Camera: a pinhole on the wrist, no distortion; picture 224 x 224 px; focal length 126.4 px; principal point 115.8 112.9 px. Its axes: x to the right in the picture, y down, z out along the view. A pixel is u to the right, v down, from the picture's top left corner.
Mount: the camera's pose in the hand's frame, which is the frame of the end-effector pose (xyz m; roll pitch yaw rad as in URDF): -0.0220 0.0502 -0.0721 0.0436 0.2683 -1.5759
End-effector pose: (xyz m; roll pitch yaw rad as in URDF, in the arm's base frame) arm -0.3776 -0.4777 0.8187 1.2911 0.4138 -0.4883
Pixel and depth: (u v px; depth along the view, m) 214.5 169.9 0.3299
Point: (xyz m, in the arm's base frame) -0.4886 -0.7086 0.5673
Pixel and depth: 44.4 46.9 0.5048
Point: -0.7022 -0.7650 1.2354
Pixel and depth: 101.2 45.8 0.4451
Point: -0.7360 -0.6839 1.0091
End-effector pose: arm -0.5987 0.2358 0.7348 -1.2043 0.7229 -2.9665
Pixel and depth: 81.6 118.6 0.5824
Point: -0.5888 -0.2840 0.8584
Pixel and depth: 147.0 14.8 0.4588
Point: -0.4442 0.0186 1.2081
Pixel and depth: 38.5 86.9 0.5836
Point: -0.3547 -0.3586 0.8313
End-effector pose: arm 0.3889 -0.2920 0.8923 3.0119 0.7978 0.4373
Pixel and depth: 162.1 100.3 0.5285
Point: -0.0383 -0.2450 0.6730
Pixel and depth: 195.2 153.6 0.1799
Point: 0.3087 -0.2225 0.8121
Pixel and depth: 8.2 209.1 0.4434
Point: 0.4475 -0.6504 0.3810
